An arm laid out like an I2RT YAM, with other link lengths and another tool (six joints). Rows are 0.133 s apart.
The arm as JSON. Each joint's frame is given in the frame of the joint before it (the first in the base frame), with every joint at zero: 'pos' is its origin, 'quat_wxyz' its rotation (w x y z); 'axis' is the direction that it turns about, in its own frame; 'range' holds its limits. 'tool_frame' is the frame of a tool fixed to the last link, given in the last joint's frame.
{
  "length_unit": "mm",
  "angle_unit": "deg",
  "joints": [
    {
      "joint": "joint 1",
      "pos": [
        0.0,
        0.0,
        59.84
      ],
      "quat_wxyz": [
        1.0,
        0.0,
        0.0,
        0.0
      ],
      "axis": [
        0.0,
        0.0,
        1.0
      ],
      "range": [
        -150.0,
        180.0
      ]
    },
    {
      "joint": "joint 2",
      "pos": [
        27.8,
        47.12,
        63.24
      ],
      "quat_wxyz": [
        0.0,
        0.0,
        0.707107,
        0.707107
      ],
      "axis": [
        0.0,
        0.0,
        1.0
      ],
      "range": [
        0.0,
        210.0
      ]
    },
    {
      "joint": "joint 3",
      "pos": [
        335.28,
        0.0,
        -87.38
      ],
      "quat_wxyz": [
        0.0,
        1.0,
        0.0,
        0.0
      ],
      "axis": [
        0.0,
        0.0,
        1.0
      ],
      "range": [
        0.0,
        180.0
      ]
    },
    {
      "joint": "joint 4",
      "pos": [
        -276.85,
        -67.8,
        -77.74
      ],
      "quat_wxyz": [
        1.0,
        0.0,
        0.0,
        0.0
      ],
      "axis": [
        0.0,
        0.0,
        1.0
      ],
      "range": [
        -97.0,
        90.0
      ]
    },
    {
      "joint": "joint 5",
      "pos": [
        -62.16,
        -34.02,
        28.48
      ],
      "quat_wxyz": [
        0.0,
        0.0,
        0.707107,
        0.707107
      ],
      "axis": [
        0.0,
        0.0,
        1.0
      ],
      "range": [
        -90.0,
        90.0
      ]
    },
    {
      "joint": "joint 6",
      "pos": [
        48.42,
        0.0,
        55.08
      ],
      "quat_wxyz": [
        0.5,
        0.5,
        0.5,
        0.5
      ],
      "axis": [
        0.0,
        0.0,
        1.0
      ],
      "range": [
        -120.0,
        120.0
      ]
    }
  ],
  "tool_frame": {
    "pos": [
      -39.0,
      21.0,
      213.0
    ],
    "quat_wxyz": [
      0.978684,
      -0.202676,
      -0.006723,
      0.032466
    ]
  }
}
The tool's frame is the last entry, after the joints.
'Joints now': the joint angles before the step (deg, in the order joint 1, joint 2, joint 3, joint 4, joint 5, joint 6). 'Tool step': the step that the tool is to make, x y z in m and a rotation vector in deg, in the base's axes. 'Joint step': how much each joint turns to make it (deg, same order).
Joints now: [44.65, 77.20, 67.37, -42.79, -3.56, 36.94]
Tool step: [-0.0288, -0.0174, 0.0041, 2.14, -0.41, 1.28]
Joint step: [-0.02, -6.90, -5.25, 0.13, -1.77, -0.26]
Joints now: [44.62, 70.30, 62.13, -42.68, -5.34, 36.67]
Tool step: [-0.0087, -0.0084, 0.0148, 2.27, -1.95, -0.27]
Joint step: [0.04, -4.39, -1.58, 0.22, 0.01, 0.39]
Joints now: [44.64, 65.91, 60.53, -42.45, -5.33, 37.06]
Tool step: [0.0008, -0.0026, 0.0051, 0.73, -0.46, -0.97]
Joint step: [0.00, -1.01, -0.14, 0.04, 0.51, 0.85]
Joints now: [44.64, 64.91, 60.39, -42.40, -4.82, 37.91]
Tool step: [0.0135, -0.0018, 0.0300, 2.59, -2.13, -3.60]
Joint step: [-0.01, -1.04, 2.97, -0.49, 2.29, 2.80]
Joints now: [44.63, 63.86, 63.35, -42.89, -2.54, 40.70]
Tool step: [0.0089, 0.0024, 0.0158, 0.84, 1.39, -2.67]
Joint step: [-0.04, 1.87, 4.20, -2.61, 0.82, 2.96]
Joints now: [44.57, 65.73, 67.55, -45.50, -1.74, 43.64]
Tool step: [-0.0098, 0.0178, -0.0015, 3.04, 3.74, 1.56]
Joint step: [0.02, 1.32, -0.27, 1.23, -4.43, 2.39]
